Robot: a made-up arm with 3 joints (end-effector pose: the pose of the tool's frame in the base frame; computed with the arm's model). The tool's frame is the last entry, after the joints.
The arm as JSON. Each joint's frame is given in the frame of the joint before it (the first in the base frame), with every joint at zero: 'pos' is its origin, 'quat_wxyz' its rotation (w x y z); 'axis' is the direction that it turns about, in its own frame. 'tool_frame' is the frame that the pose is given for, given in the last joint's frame.
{
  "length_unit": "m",
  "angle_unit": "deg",
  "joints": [
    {
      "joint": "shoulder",
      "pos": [
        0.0,
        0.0,
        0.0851
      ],
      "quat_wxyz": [
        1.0,
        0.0,
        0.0,
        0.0
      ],
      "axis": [
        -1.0,
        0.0,
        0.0
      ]
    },
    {
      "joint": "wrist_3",
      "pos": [
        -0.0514,
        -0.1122,
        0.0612
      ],
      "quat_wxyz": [
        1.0,
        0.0,
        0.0,
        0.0
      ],
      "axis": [
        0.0,
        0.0,
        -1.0
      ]
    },
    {
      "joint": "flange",
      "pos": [
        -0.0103,
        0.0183,
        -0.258
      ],
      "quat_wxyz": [
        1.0,
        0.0,
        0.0,
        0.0
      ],
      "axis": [
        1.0,
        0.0,
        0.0
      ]
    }
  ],
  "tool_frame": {
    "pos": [
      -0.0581,
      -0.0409,
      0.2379
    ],
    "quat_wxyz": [
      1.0,
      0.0,
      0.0,
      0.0
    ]
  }
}
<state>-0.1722 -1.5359 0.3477</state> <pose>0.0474 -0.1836 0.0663 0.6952 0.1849 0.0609 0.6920</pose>
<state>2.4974 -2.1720 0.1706</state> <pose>0.0387 0.1250 0.1406 0.1846 -0.4279 0.8601 0.2076</pose>
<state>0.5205 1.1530 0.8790</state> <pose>-0.2537 -0.1484 0.0819 0.8249 0.1495 -0.3511 -0.4170</pose>
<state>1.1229 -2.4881 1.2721</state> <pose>0.1373 -0.1401 -0.0064 0.3201 0.0239 0.8819 0.3454</pose>
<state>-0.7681 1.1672 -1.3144</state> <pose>0.1407 0.0991 0.0461 0.8035 -0.2251 0.4756 -0.2783</pose>
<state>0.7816 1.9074 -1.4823</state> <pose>0.2087 -0.1879 0.0814 0.2459 -0.5238 0.2799 -0.7660</pose>
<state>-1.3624 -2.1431 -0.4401</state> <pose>-0.0838 -0.0794 -0.1173 0.4288 0.2130 -0.6884 0.5449</pose>
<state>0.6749 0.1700 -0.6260</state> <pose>-0.0977 0.0297 0.0869 0.7929 -0.6034 -0.0021 -0.0849</pose>
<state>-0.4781 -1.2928 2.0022</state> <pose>0.1036 -0.0486 -0.3156 0.2592 0.7550 0.4158 0.4357</pose>
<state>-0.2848 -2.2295 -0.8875</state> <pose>-0.1495 -0.2594 -0.0063 0.4206 -0.1307 -0.4966 0.7479</pose>
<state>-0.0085 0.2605 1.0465</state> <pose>-0.1711 -0.2947 -0.0305 0.8567 0.4991 -0.0644 -0.1128</pose>
